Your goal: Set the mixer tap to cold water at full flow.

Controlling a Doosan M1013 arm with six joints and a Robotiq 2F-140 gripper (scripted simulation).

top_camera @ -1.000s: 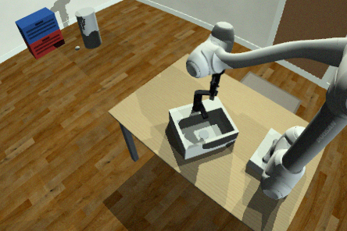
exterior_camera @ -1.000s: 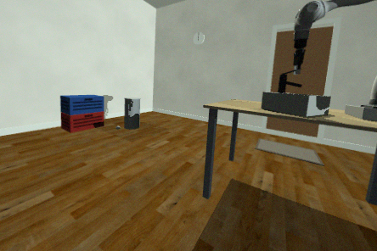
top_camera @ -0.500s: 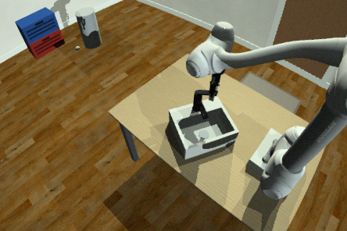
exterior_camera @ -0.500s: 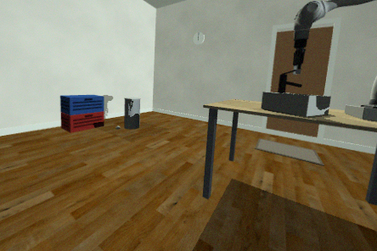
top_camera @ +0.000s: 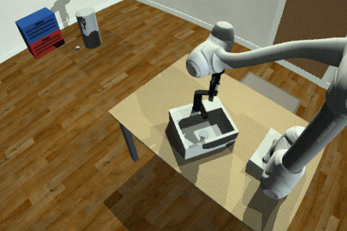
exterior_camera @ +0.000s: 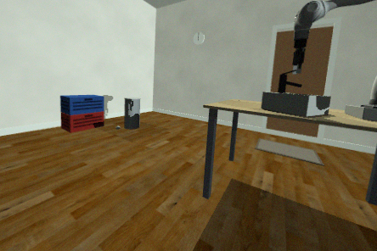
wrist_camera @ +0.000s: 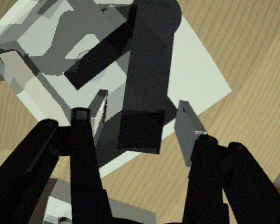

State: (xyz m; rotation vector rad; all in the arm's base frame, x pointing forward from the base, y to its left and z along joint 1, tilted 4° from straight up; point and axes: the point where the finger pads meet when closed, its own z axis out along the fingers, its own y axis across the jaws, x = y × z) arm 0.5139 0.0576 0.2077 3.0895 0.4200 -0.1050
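Now: hand 30 mm short of the lever, 10 mm to the right of it and 10 mm above it. From my hand the other things lie so: white sink basin 20 mm behind, 80 mm to the left, 260 mm below.
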